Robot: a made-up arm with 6 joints.
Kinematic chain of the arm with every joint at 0, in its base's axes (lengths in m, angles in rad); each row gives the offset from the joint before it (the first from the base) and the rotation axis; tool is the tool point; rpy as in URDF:
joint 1: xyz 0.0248 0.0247 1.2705 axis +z
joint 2: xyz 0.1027 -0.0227 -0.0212 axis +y
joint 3: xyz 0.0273 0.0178 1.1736 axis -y
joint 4: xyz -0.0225 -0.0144 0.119 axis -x
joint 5: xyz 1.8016 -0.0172 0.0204 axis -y
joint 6: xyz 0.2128 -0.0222 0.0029 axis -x
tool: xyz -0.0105 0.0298 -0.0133 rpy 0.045 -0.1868 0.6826
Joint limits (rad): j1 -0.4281..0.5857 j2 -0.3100..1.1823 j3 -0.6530..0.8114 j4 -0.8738..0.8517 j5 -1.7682..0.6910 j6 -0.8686..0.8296
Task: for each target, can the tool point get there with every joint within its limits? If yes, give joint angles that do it. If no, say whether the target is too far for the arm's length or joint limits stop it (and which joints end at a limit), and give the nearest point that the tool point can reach.
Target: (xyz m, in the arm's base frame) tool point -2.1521 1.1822 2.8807
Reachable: no: joint limits stop it (at a limit: joint 1, joint 2, joint 3, joint 4, joint 5) | nearest point 0.4010 0.4024 3.9270 | short by 2.867 m
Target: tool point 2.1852 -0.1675 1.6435
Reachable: yes | joints -0.1338 0.3451 -0.0471 -0.7358 -1.5642 -0.4600
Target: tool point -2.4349 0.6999 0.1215
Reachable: no: joint limits stop it (at a limit: joint 1, joint 2, joint 3, joint 6) | nearest point 0.5572 0.4904 -0.0708 | short by 3.006 m
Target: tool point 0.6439 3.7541 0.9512
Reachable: no: too far | nearest point 2.1086 1.5460 0.9512 | short by 2.650 m
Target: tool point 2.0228 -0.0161 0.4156
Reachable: yes | joints 0.0048 0.7526 -0.3274 -0.4093 0.2179 0.1997
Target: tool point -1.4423 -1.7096 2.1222
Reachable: no: joint limits stop it (at a limit: joint 1, joint 2, joint 3, joint 4, joint 5, joint 6) | nearest point 1.2214 -0.7062 1.8252 | short by 2.862 m
